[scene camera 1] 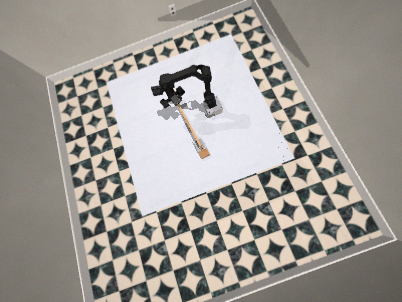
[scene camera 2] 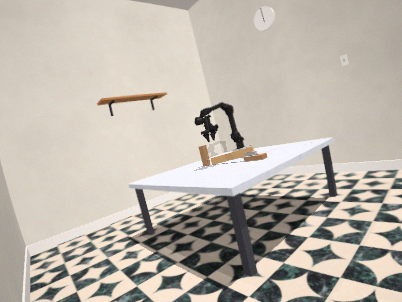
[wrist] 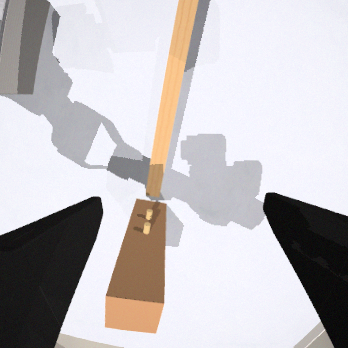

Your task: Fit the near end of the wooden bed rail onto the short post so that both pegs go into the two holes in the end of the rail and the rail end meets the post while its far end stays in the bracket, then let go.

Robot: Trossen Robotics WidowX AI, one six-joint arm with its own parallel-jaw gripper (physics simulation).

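Places are measured from the arm's base along level axes (x ahead, y left, z up), in metres.
Where they show: gripper, fingertip midpoint: [scene camera 2: 211,141] [wrist: 184,202]; arm's base, origin of the base link: [scene camera 1: 211,104] [scene camera 2: 240,147].
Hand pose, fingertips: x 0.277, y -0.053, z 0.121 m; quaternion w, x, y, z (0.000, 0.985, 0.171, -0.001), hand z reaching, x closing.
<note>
Each offset is from my fingertips to the centre of the thing. "pt": to the spot under its first point. Level surfaces: height alone.
The wooden bed rail {0.038 m back, 0.148 m left, 0.149 m down} [scene camera 1: 190,124] [scene camera 2: 230,156] [wrist: 172,90] rests low along the table. Its far end is at the grey bracket by an orange-brown block {0.069 m back, 0.365 m left, 0.183 m down} [scene camera 1: 204,154] [scene camera 2: 256,157]; how it sits there is too small to tell. The short post {pt 0.021 m ahead, 0.113 m right, 0.107 m down} [scene camera 2: 204,155] [wrist: 136,260] stands upright at the near end. Two pale pegs {pt 0.002 m back, 0.098 m right, 0.118 m down} [wrist: 148,222] show on its face, uncovered by the rail. The rail's near end is close to the post's edge in the wrist view, not on the pegs. The rail holes are not visible. My gripper [scene camera 1: 170,102] [scene camera 2: 210,139] [wrist: 184,202] is open and empty above the post.
The white table {0.201 m down} [scene camera 1: 150,175] [scene camera 2: 185,182] carries everything. The arm's grey base [scene camera 1: 214,110] [wrist: 20,50] stands beside the rail. A wall shelf [scene camera 2: 132,98] is on the wall behind. Arm shadows fall across the rail and table.
</note>
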